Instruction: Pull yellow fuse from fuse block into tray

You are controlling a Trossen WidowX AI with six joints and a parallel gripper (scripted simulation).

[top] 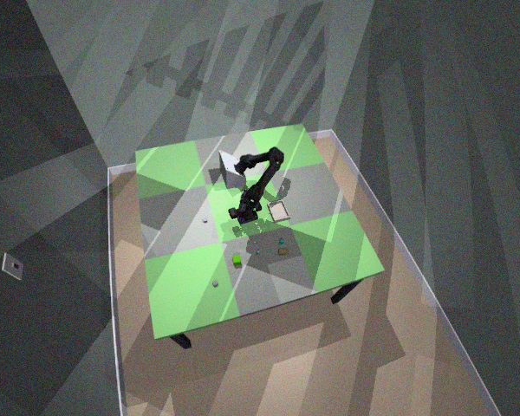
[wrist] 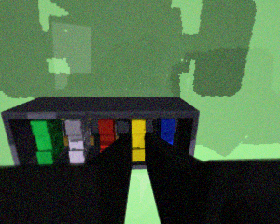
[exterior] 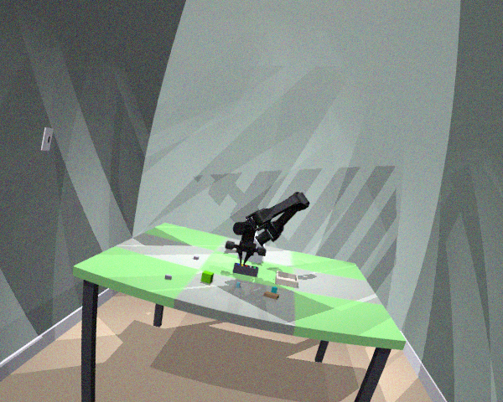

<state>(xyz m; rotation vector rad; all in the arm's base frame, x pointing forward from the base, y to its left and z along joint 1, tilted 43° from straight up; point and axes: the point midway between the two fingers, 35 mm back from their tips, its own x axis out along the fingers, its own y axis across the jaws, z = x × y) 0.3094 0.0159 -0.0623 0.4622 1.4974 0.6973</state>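
My gripper tip is now 20 mm to the left of the blue fuse and 10 mm above it. From my gripper tip the other things lie so: yellow fuse: 10 mm below; then red fuse: 20 mm to the left, 10 mm below; then tray: 10 mm behind, 220 mm to the left, 30 mm below.
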